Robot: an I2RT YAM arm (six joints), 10 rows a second.
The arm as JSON. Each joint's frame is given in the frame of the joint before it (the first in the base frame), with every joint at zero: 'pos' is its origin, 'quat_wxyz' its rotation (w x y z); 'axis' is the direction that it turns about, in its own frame. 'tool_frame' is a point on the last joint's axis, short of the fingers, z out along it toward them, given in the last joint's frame.
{
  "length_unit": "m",
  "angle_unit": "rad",
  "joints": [
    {
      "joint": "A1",
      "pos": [
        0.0,
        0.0,
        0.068
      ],
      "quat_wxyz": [
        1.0,
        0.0,
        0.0,
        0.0
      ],
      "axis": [
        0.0,
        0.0,
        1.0
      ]
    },
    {
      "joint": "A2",
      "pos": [
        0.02,
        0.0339,
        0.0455
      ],
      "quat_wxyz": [
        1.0,
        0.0,
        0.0,
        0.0
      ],
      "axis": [
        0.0,
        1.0,
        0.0
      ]
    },
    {
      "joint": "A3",
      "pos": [
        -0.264,
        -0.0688,
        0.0
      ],
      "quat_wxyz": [
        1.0,
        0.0,
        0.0,
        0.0
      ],
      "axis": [
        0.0,
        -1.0,
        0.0
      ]
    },
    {
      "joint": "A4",
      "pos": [
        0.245,
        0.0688,
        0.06
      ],
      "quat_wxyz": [
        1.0,
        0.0,
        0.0,
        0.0
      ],
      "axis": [
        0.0,
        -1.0,
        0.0
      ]
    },
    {
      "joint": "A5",
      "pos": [
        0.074,
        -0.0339,
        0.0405
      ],
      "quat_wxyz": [
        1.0,
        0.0,
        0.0,
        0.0
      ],
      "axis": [
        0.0,
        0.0,
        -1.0
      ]
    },
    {
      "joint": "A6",
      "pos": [
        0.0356,
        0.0,
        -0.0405
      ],
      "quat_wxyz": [
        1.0,
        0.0,
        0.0,
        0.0
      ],
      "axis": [
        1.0,
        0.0,
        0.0
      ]
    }
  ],
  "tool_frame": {
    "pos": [
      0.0,
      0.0,
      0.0
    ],
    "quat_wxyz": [
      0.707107,
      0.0,
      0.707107,
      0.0
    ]
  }
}
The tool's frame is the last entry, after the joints.
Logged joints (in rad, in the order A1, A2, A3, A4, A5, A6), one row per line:
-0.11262, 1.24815, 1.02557, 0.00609, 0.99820, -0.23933
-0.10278, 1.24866, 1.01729, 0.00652, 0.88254, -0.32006
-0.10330, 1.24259, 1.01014, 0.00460, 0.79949, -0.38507
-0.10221, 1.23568, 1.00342, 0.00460, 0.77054, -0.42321
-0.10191, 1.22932, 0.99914, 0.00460, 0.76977, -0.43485
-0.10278, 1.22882, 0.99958, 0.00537, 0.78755, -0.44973
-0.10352, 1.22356, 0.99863, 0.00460, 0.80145, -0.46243
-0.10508, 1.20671, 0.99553, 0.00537, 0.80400, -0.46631
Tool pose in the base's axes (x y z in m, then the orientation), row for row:
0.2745, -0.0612, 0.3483, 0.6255, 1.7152, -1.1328
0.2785, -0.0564, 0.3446, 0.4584, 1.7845, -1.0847
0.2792, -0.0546, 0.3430, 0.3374, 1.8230, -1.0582
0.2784, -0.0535, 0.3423, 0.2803, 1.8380, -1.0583
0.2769, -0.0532, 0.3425, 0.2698, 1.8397, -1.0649
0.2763, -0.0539, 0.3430, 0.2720, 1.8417, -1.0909
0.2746, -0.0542, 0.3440, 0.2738, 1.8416, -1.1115
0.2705, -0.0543, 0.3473, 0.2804, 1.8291, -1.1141
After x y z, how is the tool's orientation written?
As a rotation vector, in radians.
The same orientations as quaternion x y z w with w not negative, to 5 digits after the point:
0.25597, 0.70190, -0.46357, 0.47636
0.18797, 0.73176, -0.44480, 0.48099
0.13844, 0.74803, -0.43421, 0.48245
0.11491, 0.75350, -0.43386, 0.48041
0.11053, 0.75371, -0.43628, 0.47893
0.11111, 0.75232, -0.44563, 0.47232
0.11161, 0.75071, -0.45309, 0.46763
0.11449, 0.74685, -0.45491, 0.47134

